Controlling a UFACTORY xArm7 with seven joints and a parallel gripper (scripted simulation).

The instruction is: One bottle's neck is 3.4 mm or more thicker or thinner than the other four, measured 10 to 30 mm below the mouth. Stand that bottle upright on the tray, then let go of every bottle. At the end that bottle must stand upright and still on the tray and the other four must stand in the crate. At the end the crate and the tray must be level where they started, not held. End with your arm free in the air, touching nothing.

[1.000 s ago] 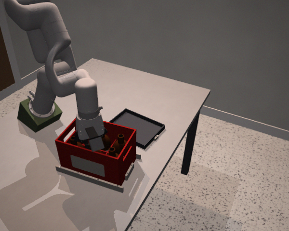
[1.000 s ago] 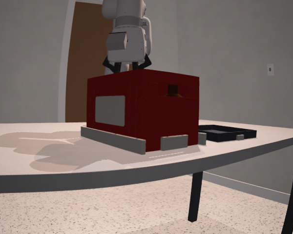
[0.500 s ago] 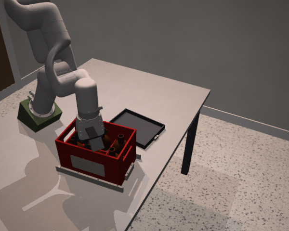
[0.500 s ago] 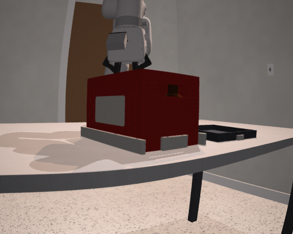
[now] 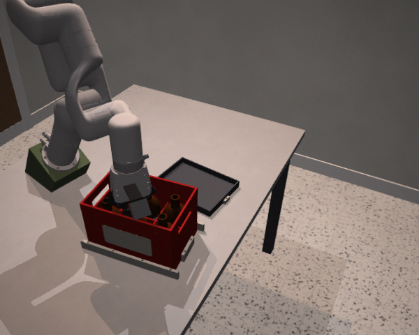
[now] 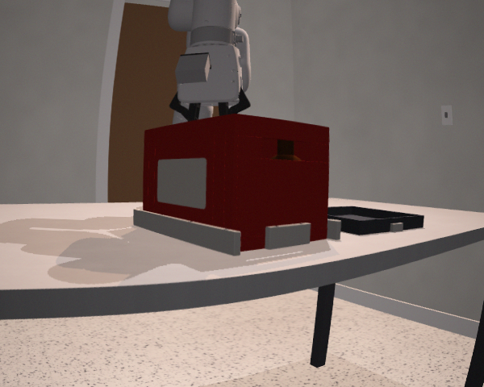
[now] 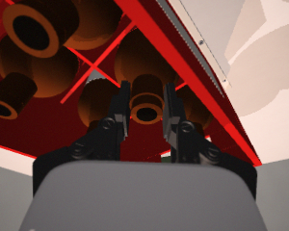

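The red crate lies 70 mm below my hand and 40 mm to the left of it. Round my hand: black tray (330 mm to the left, 150 mm below, 40 mm ahead).
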